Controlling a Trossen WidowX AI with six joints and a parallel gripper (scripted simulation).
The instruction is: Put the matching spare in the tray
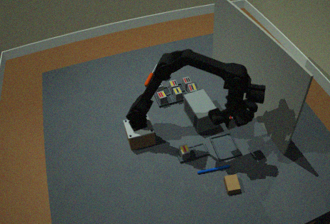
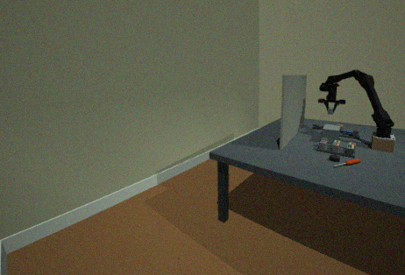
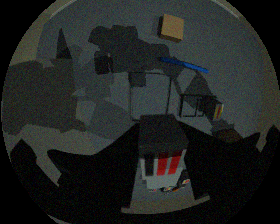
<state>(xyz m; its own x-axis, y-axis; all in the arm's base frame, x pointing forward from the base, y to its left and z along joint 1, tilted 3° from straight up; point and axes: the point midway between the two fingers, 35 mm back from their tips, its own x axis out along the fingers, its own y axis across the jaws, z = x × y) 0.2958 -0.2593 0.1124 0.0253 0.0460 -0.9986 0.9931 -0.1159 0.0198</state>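
The blue marker pen is 160 mm below my gripper tip, 100 mm behind it and 60 mm to the right of it. The rest, counted from my gripper tip: white wall panel (240 mm ahead, 200 mm to the left, 60 mm above); tan cardboard box (160 mm to the right, 150 mm below, 80 mm behind).
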